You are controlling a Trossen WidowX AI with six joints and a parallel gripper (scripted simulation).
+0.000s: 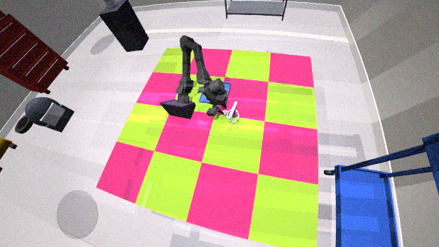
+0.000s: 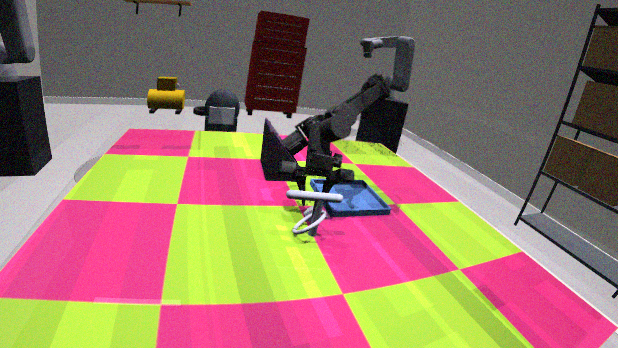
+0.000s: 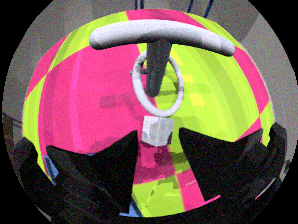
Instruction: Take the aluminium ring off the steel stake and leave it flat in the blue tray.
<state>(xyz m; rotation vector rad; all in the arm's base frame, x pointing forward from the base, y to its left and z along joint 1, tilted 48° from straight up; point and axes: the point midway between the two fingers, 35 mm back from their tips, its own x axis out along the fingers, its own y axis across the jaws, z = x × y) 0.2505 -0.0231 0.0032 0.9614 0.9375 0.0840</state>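
The aluminium ring lies 50 mm ahead of my gripper tip, 30 mm to the right of it and 10 mm below it. Also, from my gripper tip: blue tray (170 mm to the left, 80 mm behind, 30 mm below).
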